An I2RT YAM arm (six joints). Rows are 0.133 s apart.
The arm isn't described. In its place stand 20 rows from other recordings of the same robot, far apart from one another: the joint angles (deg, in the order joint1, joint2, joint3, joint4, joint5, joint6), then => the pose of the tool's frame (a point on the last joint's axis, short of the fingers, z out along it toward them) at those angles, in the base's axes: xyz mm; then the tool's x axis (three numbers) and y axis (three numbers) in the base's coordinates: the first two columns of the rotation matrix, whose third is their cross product.
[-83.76 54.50 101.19 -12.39 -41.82 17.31] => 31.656 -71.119 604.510 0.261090 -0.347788 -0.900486 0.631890 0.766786 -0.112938
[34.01 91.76 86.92 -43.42 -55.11 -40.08] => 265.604 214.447 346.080 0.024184 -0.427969 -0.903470 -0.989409 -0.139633 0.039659
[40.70 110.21 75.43 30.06 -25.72 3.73] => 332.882 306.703 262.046 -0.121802 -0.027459 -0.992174 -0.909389 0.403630 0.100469
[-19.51 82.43 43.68 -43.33 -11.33 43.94] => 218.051 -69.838 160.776 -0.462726 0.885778 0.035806 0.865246 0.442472 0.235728
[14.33 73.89 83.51 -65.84 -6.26 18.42] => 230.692 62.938 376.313 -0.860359 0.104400 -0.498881 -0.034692 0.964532 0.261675
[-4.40 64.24 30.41 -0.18 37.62 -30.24] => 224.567 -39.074 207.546 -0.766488 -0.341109 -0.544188 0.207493 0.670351 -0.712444
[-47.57 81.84 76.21 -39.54 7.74 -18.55] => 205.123 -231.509 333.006 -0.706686 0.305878 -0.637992 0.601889 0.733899 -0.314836
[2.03 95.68 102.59 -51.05 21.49 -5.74] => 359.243 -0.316 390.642 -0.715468 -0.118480 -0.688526 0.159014 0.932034 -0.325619
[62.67 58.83 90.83 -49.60 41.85 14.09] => 92.330 126.925 489.708 -0.224665 -0.039742 -0.973625 -0.324851 0.945065 0.036384
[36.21 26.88 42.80 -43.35 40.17 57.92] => 89.001 36.702 311.142 -0.188470 0.664452 -0.723175 0.320537 0.737664 0.594228
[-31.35 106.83 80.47 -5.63 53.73 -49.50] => 346.505 -244.701 260.813 -0.971924 0.065349 -0.226037 0.235120 0.306653 -0.922325
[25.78 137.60 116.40 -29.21 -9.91 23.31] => 478.706 238.014 174.808 -0.845897 0.024328 -0.532792 -0.209569 0.903449 0.373979
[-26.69 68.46 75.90 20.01 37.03 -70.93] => 212.953 -131.054 497.495 -0.655616 -0.514892 -0.552317 0.662416 -0.041080 -0.748009
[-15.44 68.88 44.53 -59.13 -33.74 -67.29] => 183.186 -30.082 210.482 -0.517871 -0.652783 -0.552887 -0.821427 0.559937 0.108298
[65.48 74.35 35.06 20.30 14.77 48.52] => 124.011 249.997 223.725 -0.673597 0.268866 -0.688461 -0.415272 0.632877 0.653465
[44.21 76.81 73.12 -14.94 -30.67 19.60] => 207.571 227.260 381.223 -0.533126 -0.116095 -0.838032 -0.814584 0.338008 0.471384
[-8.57 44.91 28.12 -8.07 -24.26 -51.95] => 181.662 -12.584 241.801 -0.072910 -0.715051 -0.695260 -0.470836 0.639219 -0.608040
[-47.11 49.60 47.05 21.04 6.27 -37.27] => 133.312 -149.223 398.278 -0.311948 -0.548634 -0.775686 0.766364 0.337272 -0.546749
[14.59 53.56 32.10 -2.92 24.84 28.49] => 206.976 38.422 248.209 -0.283511 0.373503 -0.883242 0.315085 0.906180 0.282063
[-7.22 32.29 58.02 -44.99 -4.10 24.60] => 94.432 -9.397 378.822 -0.273229 0.453148 -0.848530 0.189321 0.890174 0.414425
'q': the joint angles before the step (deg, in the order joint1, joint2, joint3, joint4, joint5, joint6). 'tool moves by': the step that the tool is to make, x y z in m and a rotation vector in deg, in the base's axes. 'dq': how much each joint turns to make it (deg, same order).
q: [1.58, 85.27, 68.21, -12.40, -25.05, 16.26]
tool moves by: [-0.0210, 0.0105, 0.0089, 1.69, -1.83, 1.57]
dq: [1.92, -4.93, -3.26, 0.98, -0.45, 1.75]
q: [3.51, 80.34, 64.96, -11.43, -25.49, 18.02]
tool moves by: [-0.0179, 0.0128, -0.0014, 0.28, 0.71, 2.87]
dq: [2.55, -3.44, -2.83, -1.22, -0.44, 0.17]
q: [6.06, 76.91, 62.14, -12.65, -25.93, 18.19]
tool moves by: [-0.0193, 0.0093, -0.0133, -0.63, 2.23, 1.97]
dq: [2.29, -3.42, -4.64, -1.14, 0.44, -0.17]
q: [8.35, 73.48, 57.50, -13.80, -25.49, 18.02]
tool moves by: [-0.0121, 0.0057, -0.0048, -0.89, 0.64, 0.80]
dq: [1.65, -2.28, -2.29, -0.88, 1.13, -0.27]
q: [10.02, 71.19, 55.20, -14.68, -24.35, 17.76]
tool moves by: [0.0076, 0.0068, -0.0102, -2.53, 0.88, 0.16]
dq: [1.32, 2.52, 0.16, 0.44, 2.21, -1.49]
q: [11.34, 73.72, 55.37, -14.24, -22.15, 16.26]
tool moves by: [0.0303, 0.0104, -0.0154, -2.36, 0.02, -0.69]
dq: [1.04, 7.80, 2.90, 4.02, 2.71, -1.06]
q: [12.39, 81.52, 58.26, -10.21, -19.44, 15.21]
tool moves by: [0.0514, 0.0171, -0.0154, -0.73, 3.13, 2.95]
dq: [0.71, 13.21, 10.44, -0.94, -1.82, -1.40]
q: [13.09, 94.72, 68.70, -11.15, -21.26, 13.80]
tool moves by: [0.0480, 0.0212, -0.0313, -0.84, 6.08, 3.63]
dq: [1.14, 13.89, 11.69, -4.38, -2.30, -1.24]
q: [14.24, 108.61, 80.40, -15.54, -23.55, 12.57]
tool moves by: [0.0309, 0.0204, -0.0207, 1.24, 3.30, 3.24]
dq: [1.32, 9.42, 9.33, -2.75, -2.81, 0.09]
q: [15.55, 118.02, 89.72, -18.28, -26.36, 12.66]
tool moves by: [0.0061, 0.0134, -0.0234, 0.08, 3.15, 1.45]
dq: [1.32, 4.22, 1.75, -0.27, -0.80, 0.61]
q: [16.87, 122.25, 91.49, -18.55, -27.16, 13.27]
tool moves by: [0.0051, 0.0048, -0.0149, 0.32, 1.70, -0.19]
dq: [0.36, 2.64, 0.98, 0.62, -0.26, 1.05]
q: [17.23, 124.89, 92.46, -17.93, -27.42, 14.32]
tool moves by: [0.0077, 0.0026, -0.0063, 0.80, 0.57, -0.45]
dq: [0.00, 2.19, 2.03, 0.35, -0.43, 1.06]
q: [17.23, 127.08, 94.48, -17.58, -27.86, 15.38]
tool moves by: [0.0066, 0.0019, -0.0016, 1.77, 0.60, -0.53]
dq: [-0.09, 1.50, 1.85, 0.44, -1.14, 1.75]
